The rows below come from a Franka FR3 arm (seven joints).
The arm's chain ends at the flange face. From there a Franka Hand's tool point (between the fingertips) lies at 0.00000 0.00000 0.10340 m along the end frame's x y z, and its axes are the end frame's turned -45 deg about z.
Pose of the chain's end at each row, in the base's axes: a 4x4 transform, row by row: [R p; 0 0 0 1], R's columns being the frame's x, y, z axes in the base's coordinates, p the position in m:
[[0.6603, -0.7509, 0.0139, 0.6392], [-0.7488, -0.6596, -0.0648, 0.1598], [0.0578, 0.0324, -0.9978, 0.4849], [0, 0, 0, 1]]
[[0.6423, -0.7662, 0.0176, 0.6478], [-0.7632, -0.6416, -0.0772, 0.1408], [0.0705, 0.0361, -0.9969, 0.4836], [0, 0, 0, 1]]
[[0.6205, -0.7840, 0.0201, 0.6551], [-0.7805, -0.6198, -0.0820, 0.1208], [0.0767, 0.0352, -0.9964, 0.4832], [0, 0, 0, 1]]
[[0.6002, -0.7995, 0.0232, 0.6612], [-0.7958, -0.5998, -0.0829, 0.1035], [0.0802, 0.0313, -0.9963, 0.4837], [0, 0, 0, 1]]
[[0.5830, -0.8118, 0.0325, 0.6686], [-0.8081, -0.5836, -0.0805, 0.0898], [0.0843, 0.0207, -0.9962, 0.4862], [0, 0, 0, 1]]
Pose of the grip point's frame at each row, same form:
[[0.9979, -0.0641, 0.0139, 0.6406], [-0.0631, -0.9959, -0.0648, 0.1531], [0.0180, 0.0638, -0.9978, 0.3817], [0, 0, 0, 1]]
[[0.9960, -0.0876, 0.0176, 0.6496], [-0.0860, -0.9933, -0.0772, 0.1328], [0.0243, 0.0754, -0.9969, 0.3805], [0, 0, 0, 1]]
[[0.9931, -0.1156, 0.0201, 0.6572], [-0.1136, -0.9902, -0.0820, 0.1123], [0.0293, 0.0791, -0.9964, 0.3802], [0, 0, 0, 1]]
[[0.9897, -0.1409, 0.0232, 0.6636], [-0.1386, -0.9868, -0.0829, 0.0949], [0.0346, 0.0788, -0.9963, 0.3807], [0, 0, 0, 1]]
[[0.9863, -0.1618, 0.0325, 0.6720], [-0.1587, -0.9841, -0.0805, 0.0815], [0.0450, 0.0742, -0.9962, 0.3832], [0, 0, 0, 1]]

